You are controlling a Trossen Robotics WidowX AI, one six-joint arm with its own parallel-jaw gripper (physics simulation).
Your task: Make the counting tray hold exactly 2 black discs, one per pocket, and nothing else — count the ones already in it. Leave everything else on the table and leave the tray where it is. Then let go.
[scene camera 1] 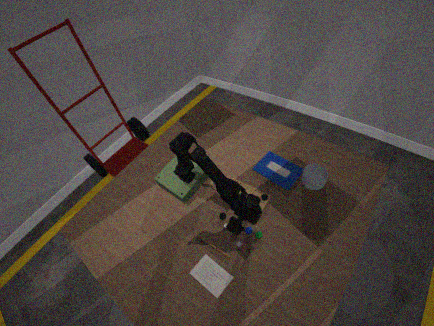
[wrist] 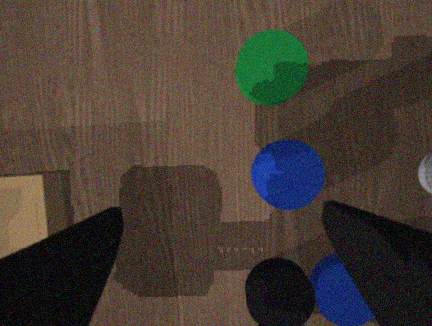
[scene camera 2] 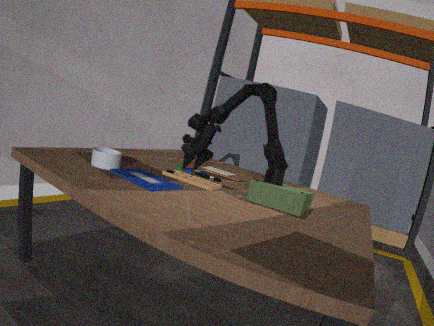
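The light wooden counting tray (scene camera 1: 256, 191) (scene camera 2: 200, 184) (wrist: 32, 215) is partly hidden by the arm in scene view 1; its corner shows at the left of the wrist view. A black disc (scene camera 1: 264, 197) (scene camera 2: 170, 171) sits at its far end. My gripper (scene camera 1: 234, 226) (scene camera 2: 190, 167) (wrist: 224, 214) is open and empty, low over the table beside the tray. Another black disc (wrist: 280, 292) lies below the fingers, nearer the right one, next to a blue disc (wrist: 337, 292) partly hidden by that finger. A separate black disc (scene camera 1: 222, 216) (scene camera 2: 216, 179) lies on the table.
A second blue disc (scene camera 1: 248, 230) (wrist: 287, 175), a green disc (scene camera 1: 259, 234) (wrist: 272, 67) and a white disc (scene camera 1: 239, 244) (wrist: 427, 172) lie near the gripper. A blue panel (scene camera 1: 261, 167) (scene camera 2: 165, 186), a pale round container (scene camera 1: 315, 177) (scene camera 2: 106, 158) and a paper sheet (scene camera 1: 211, 276) (scene camera 2: 218, 171) stand farther off.
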